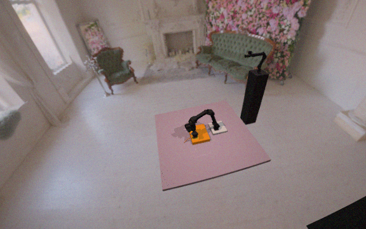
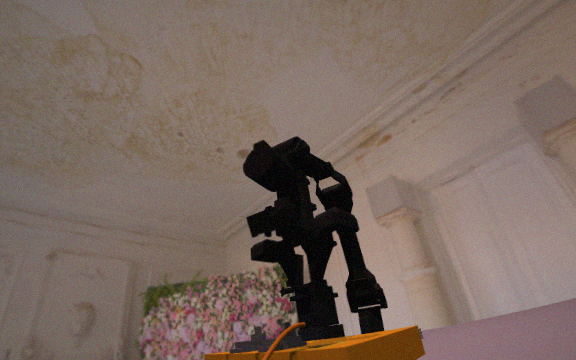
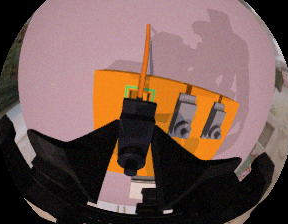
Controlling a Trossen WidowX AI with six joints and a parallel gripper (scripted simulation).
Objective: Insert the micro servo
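Now: gripper tip 12 cm past the orange deck, 7 cm to the left of it and 10 cm above it.
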